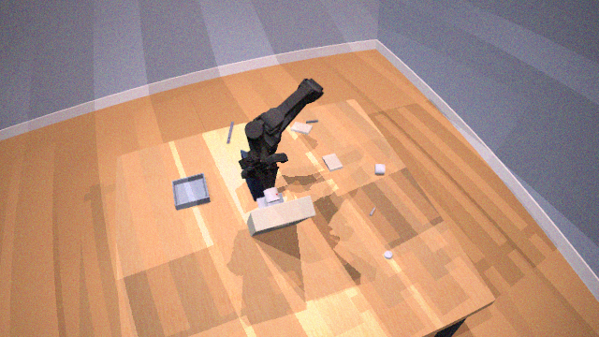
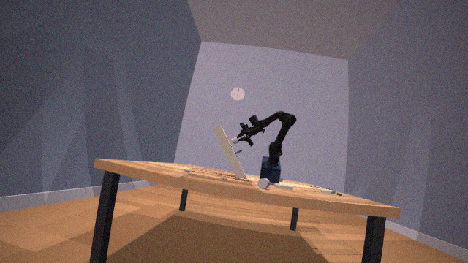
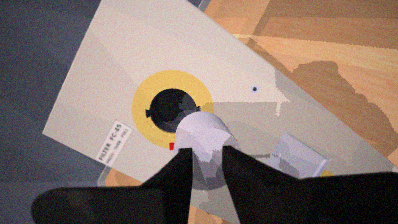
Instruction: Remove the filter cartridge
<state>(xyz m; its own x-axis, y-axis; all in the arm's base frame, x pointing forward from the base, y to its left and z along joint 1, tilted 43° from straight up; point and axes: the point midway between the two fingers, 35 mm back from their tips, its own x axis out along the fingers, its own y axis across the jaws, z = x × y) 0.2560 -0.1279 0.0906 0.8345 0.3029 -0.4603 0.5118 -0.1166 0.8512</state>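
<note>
Right now my gripper tip is 10 mm short of the filter cartridge and 10 mm above it. The rest, counted from my gripper tip: grey service panel: 90 mm below, 30 mm ahead; small stick: 390 mm to the left, 260 mm below, 40 mm ahead; blue-rimmed tray: 380 mm behind, 260 mm below, 240 mm to the right.
</note>
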